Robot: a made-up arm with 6 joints.
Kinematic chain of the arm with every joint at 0, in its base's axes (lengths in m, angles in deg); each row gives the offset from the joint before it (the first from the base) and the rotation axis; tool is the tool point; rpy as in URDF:
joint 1: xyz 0 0 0.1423 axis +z
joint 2: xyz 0 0 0 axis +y
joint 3: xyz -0.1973 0 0.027 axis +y
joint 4: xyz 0.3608 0 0.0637 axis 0.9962 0 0.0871
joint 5: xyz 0 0 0 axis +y
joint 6: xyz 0.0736 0 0.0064 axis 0.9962 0 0.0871
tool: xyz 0 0 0 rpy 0 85 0
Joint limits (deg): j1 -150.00..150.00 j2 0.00..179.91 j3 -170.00..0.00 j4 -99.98..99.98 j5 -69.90..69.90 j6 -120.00..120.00
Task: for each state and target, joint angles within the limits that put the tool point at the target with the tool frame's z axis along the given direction. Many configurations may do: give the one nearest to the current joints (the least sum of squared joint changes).
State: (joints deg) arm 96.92 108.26 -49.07 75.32 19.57 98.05
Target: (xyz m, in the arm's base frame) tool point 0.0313 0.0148 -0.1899 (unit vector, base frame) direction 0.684 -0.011 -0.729
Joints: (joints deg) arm 140.88 158.59 -31.15 98.42 -25.33 98.04
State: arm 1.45 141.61 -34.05 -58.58 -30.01 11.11
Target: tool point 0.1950 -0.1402 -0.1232 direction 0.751 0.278 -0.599
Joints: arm -49.04 128.15 -39.11 -73.73 -51.31 11.11
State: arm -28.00 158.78 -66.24 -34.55 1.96 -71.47
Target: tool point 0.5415 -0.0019 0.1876 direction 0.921 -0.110 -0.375
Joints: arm 0.76 118.47 -94.63 -64.66 7.77 -71.47
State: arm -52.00 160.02 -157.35 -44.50 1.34 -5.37
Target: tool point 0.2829 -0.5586 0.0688 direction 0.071 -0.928 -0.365
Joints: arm -60.46 174.14 -157.89 -63.93 26.15 -5.37
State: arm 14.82 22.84 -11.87 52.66 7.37 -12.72
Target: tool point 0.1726 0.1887 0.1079 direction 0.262 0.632 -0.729
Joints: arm 42.81 39.67 -9.34 36.02 29.06 -12.72
